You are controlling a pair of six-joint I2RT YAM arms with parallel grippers.
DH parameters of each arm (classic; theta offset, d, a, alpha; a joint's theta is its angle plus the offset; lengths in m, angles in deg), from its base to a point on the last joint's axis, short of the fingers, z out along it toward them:
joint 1: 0 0.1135 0.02 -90
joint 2: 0 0 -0.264 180
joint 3: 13.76 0 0.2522 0
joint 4: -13.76 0 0.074 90
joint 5: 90 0 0 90
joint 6: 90 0.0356 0 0
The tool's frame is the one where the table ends.
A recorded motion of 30 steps. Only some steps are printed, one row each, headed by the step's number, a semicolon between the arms.
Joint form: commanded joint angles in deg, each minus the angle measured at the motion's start. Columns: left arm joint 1, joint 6, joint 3, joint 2, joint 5, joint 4; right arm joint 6, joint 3, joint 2, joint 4, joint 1, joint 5.
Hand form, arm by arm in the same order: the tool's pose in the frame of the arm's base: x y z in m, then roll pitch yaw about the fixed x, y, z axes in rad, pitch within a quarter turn. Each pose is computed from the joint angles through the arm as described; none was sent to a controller.
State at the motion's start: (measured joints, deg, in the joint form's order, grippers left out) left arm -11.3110 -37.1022 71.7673 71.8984 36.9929 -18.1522; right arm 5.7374 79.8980 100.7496 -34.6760 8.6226 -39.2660
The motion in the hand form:
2: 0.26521 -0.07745 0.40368 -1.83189 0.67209 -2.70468; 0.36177 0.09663 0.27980 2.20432 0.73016 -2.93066
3: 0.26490 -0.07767 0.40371 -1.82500 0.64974 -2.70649; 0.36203 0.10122 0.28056 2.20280 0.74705 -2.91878
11: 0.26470 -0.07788 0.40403 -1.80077 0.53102 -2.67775; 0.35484 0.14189 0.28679 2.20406 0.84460 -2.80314
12: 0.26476 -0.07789 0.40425 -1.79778 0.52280 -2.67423; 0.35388 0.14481 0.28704 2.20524 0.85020 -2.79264
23: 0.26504 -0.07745 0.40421 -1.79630 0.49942 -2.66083; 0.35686 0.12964 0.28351 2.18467 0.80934 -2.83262
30: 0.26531 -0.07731 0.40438 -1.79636 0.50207 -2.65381; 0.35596 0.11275 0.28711 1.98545 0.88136 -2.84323
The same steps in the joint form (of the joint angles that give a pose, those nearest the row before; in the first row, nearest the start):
2: 0.09 -2.27 1.49 -0.41 6.16 0.31; -7.78 0.24 -1.79 3.67 1.88 -15.47
3: 0.09 -3.48 1.49 -0.41 6.78 0.28; -7.76 0.24 -1.73 4.72 2.56 -15.58
11: 0.09 -10.51 1.49 -0.42 7.32 0.44; -8.04 0.24 -1.73 10.08 8.79 -15.91
12: 0.09 -11.10 1.49 -0.42 7.32 0.57; -8.20 0.24 -1.73 10.27 9.25 -15.96
23: 0.15 -12.55 1.49 -0.42 6.93 0.57; -8.50 0.24 -1.55 7.83 6.86 -17.14
30: 0.15 -12.57 1.49 -0.41 6.51 0.70; -14.25 0.24 -1.53 6.36 3.83 -30.36

